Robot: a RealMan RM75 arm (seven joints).
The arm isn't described. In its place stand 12 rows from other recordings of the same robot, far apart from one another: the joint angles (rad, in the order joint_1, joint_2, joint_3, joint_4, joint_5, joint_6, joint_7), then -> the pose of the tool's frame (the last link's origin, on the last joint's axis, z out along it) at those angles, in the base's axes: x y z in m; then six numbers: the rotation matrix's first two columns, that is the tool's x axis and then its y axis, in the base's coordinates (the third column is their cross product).
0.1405, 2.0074, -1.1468, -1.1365, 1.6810, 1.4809, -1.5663 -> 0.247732 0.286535 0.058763 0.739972 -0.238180 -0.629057 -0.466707 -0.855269 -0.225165
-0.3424, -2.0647, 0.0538, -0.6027, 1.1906, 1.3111, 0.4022 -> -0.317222 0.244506 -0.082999 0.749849 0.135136 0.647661 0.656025 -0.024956 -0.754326
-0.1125, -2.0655, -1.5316, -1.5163, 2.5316, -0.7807, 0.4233 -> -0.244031 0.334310 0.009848 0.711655 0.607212 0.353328 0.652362 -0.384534 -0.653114
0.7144, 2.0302, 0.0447, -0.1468, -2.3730, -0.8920, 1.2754 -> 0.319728 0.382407 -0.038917 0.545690 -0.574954 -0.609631 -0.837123 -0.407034 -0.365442
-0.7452, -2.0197, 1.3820, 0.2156, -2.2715, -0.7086, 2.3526 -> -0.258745 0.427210 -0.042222 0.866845 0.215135 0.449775 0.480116 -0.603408 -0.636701
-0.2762, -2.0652, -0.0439, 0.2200, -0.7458, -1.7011, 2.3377 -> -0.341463 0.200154 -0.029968 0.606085 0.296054 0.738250 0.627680 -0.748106 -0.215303
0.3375, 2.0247, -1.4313, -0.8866, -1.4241, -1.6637, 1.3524 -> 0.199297 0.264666 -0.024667 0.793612 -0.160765 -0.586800 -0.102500 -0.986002 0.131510
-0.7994, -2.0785, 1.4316, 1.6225, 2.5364, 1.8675, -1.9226 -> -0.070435 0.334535 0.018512 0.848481 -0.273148 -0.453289 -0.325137 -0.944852 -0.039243
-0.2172, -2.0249, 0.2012, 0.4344, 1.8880, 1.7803, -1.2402 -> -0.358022 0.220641 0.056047 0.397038 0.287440 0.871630 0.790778 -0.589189 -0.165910
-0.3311, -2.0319, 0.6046, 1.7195, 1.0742, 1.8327, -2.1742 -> -0.103663 0.238793 0.223507 0.531957 -0.156666 0.832152 0.137506 -0.953709 -0.267452
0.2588, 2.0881, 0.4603, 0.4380, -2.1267, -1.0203, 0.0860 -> 0.309978 0.261237 -0.099959 0.630346 -0.204021 -0.749026 -0.767676 -0.307352 -0.562324
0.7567, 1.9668, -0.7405, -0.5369, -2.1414, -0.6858, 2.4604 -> 0.289246 0.464290 0.060857 0.146843 -0.607952 -0.780277 -0.975053 0.043785 -0.217613
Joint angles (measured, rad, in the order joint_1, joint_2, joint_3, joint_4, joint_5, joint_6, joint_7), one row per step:
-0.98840, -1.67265, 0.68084, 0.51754, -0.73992, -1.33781, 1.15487
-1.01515, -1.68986, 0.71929, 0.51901, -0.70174, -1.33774, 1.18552
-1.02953, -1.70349, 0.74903, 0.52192, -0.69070, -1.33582, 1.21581
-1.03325, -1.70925, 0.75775, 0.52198, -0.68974, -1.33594, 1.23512
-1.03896, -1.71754, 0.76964, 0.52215, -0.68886, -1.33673, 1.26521
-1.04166, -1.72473, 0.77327, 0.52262, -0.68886, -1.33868, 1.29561
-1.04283, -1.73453, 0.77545, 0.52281, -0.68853, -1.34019, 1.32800
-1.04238, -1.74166, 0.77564, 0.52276, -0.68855, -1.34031, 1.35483
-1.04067, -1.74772, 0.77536, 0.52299, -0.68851, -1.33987, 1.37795
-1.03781, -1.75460, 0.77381, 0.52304, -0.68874, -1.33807, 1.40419
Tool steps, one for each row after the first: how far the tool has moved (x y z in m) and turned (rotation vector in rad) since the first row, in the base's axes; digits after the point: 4 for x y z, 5 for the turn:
0.0077, 0.0018, -0.0119, -0.04610, 0.07385, -0.04783
0.0134, 0.0027, -0.0206, -0.07537, 0.11772, -0.09186
0.0152, 0.0025, -0.0242, -0.08748, 0.13182, -0.11383
0.0180, 0.0023, -0.0294, -0.10526, 0.15183, -0.14814
0.0197, 0.0017, -0.0334, -0.11847, 0.16439, -0.17908
0.0208, 0.0006, -0.0386, -0.13310, 0.17513, -0.21023
0.0211, -0.0003, -0.0423, -0.14249, 0.18299, -0.23434
0.0207, -0.0012, -0.0452, -0.14959, 0.18956, -0.25393
0.0198, -0.0022, -0.0485, -0.15572, 0.19592, -0.27502

